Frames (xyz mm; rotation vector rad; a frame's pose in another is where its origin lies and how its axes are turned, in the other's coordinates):
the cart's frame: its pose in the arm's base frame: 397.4 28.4 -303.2 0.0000 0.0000 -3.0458
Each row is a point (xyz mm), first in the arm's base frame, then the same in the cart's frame.
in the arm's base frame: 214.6 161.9 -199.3
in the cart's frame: 169.2 -150.4 103.9
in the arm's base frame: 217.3 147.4 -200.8
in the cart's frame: 167.9 -135.7 102.4
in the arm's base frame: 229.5 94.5 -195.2
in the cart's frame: 160.8 -81.9 108.0
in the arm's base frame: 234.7 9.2 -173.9
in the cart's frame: 163.8 3.6 129.3
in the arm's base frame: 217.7 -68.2 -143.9
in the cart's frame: 188.1 79.0 159.3
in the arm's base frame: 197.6 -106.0 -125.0
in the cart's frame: 211.7 114.7 178.2
